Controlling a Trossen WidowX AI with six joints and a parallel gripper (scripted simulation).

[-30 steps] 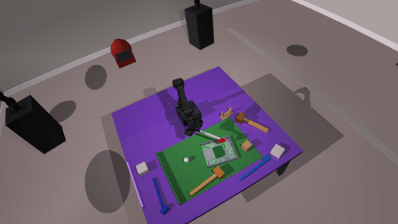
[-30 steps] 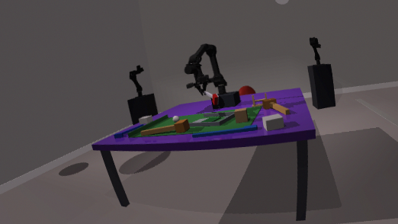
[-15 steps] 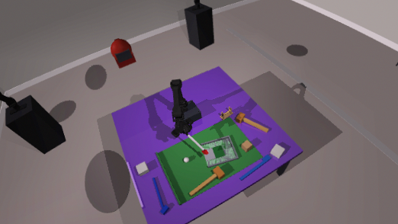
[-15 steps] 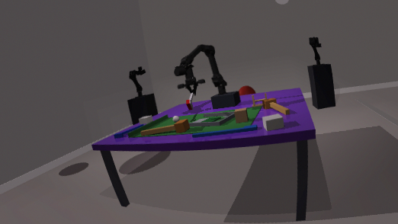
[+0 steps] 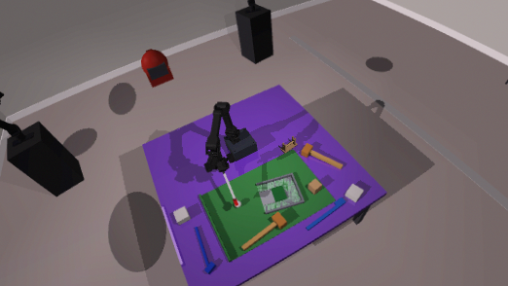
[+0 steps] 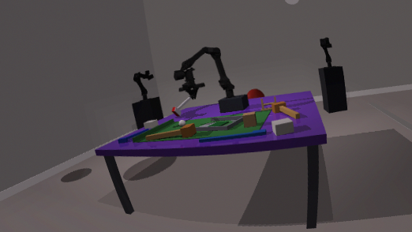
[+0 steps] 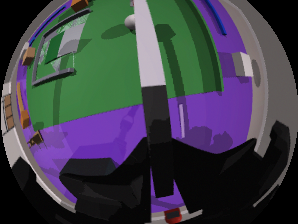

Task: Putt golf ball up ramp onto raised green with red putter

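Now: gripper tip 110 mm short of the putter and 30 mm to the left of it. The rest, counted from my gripper tip: wooden stand 510 mm to the left, 100 mm below, 60 mm ahead; wooden block 430 mm ahead, 400 mm to the left, 110 mm below; golf ball 200 mm ahead, 120 mm below, 40 mm to the right.
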